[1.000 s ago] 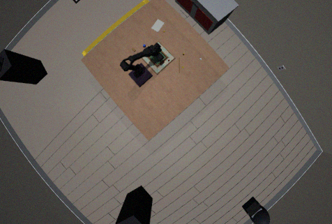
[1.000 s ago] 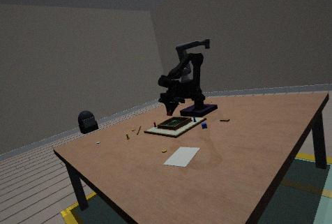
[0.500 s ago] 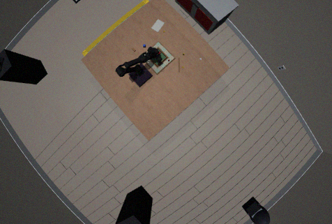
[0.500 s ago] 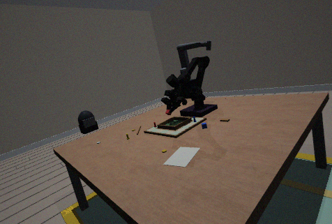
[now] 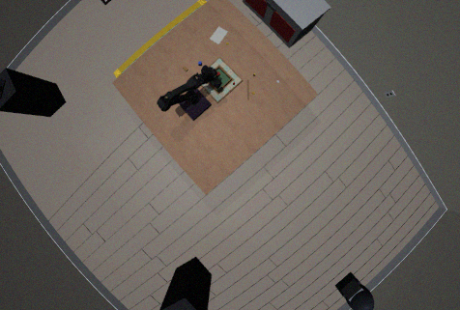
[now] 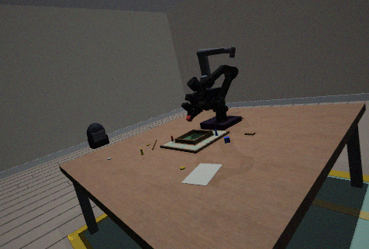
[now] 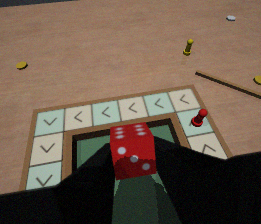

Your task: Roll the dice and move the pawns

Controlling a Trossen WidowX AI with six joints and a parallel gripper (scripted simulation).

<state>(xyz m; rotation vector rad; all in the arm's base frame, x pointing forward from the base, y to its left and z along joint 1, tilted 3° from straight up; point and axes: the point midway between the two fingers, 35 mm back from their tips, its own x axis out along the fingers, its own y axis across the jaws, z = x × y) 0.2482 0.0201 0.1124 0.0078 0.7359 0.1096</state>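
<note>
The red pawn is 80 mm ahead of my gripper tip, 110 mm to the right of it and 100 mm below it. From my gripper tip the other things lie so: white sheet (230 mm ahead, 340 mm to the left, 130 mm below); then blue pawn (80 mm behind, 100 mm to the left, 100 mm below).
</note>
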